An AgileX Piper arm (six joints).
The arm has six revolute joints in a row. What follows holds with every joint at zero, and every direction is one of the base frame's. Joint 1 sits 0.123 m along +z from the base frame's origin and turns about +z. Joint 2 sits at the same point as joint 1 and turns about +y. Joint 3 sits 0.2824 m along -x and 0.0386 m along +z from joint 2 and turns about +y. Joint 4 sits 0.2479 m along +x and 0.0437 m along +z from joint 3 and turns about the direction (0.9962, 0, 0.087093). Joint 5 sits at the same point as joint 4 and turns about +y. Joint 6 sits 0.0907 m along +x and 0.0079 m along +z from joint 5 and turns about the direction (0.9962, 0, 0.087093). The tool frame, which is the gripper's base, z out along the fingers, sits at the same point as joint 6; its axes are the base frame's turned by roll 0, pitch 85.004 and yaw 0 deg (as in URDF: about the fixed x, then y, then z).
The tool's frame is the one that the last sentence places.
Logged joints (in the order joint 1, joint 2, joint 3, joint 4, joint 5, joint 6), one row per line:
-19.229 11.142 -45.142 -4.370 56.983 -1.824
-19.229 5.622 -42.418 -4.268 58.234 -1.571
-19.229 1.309 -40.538 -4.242 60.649 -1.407
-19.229 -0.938 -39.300 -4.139 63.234 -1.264
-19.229 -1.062 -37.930 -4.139 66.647 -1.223
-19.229 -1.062 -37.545 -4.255 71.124 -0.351
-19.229 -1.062 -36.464 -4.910 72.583 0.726
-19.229 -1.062 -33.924 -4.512 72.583 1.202
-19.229 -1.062 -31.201 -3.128 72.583 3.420
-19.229 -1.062 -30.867 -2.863 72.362 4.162
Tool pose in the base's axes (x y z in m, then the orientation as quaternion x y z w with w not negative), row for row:
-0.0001 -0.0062 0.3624 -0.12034 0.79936 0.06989 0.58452
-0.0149 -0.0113 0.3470 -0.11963 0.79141 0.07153 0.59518
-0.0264 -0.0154 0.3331 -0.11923 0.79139 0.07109 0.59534
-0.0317 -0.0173 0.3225 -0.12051 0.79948 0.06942 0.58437
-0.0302 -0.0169 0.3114 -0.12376 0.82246 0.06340 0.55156
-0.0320 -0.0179 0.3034 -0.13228 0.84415 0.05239 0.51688
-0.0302 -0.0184 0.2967 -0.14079 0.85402 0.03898 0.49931
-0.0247 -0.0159 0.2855 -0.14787 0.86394 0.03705 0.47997
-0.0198 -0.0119 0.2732 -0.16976 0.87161 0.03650 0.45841
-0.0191 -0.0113 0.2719 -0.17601 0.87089 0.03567 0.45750
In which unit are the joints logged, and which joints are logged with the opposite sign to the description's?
The joints are logged in degrees. Opposite sign: joint 1, joint 6.
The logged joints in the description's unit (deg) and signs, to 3 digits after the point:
19.229 11.142 -45.142 -4.370 56.983 1.824
19.229 5.622 -42.418 -4.268 58.234 1.571
19.229 1.309 -40.538 -4.242 60.649 1.407
19.229 -0.938 -39.300 -4.139 63.234 1.264
19.229 -1.062 -37.930 -4.139 66.647 1.223
19.229 -1.062 -37.545 -4.255 71.124 0.351
19.229 -1.062 -36.464 -4.910 72.583 -0.726
19.229 -1.062 -33.924 -4.512 72.583 -1.202
19.229 -1.062 -31.201 -3.128 72.583 -3.420
19.229 -1.062 -30.867 -2.863 72.362 -4.162

